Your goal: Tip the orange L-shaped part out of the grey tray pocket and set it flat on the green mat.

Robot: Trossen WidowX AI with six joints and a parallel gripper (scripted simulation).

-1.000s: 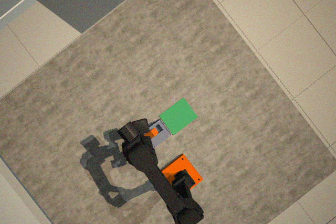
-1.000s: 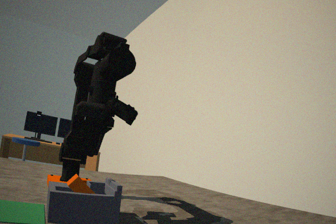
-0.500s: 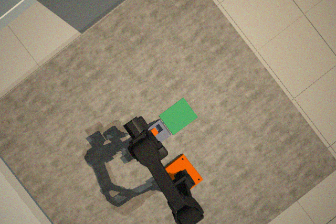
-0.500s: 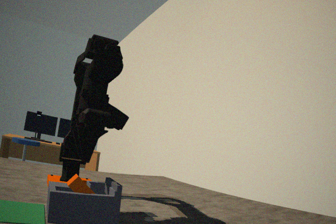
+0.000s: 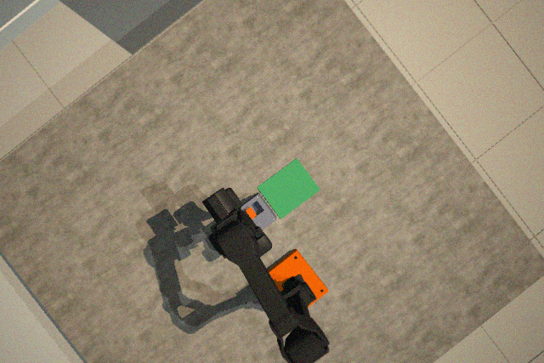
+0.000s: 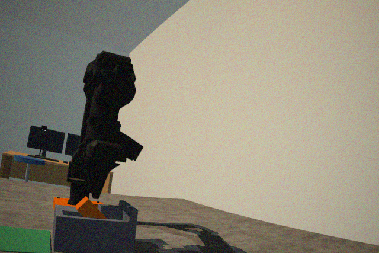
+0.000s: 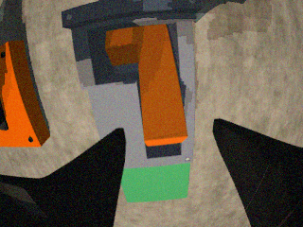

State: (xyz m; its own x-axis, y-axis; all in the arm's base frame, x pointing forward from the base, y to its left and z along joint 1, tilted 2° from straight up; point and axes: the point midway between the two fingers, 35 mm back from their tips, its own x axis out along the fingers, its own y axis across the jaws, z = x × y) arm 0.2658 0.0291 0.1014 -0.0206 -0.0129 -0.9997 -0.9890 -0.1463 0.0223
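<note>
Now: the orange L-shaped part 2 cm behind my gripper tip, 3 cm to the left of it and 6 cm below it. From my gripper tip the other things lie so: green mat 15 cm to the right, 12 cm below.
</note>
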